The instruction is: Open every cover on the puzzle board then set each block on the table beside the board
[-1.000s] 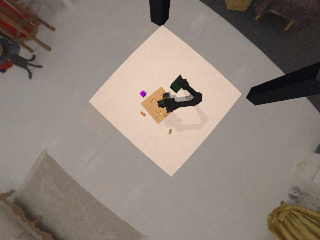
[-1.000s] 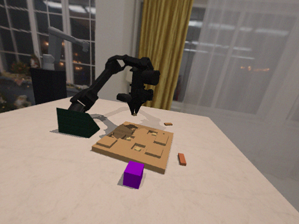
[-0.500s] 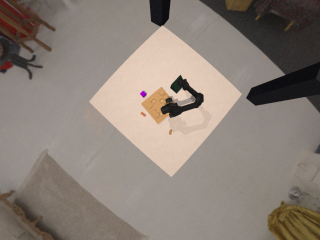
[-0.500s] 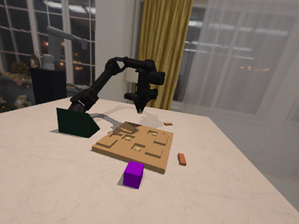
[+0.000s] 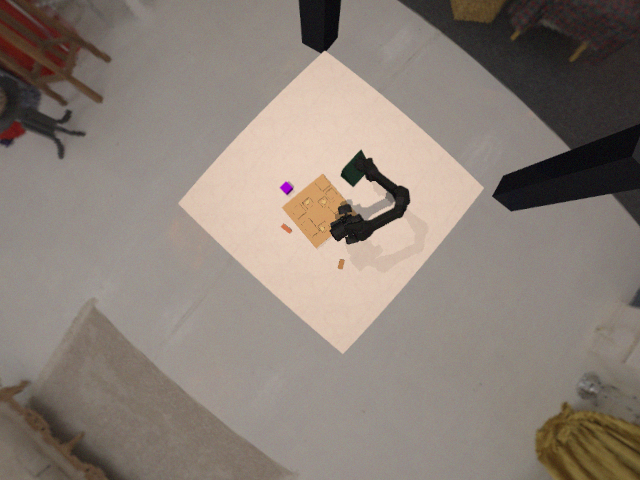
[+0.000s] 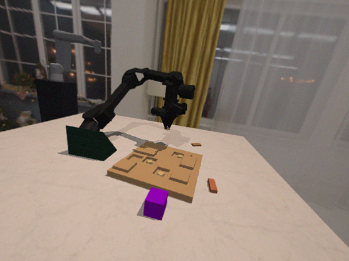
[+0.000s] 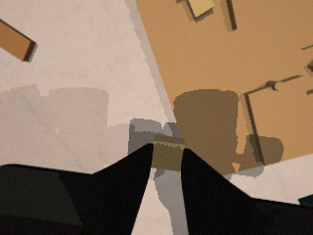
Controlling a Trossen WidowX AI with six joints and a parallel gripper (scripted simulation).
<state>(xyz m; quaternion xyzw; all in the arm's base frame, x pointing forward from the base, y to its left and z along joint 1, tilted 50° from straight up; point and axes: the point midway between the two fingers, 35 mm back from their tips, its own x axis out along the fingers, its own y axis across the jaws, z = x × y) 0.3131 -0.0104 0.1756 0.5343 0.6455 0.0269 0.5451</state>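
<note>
Right now the tan puzzle board is 180 mm to the right of my gripper tip, 90 mm below it and 10 mm behind it. Round my gripper tip: purple cube: 380 mm to the right, 90 mm below; orange block: 260 mm to the right, 190 mm ahead, 110 mm below.
</note>
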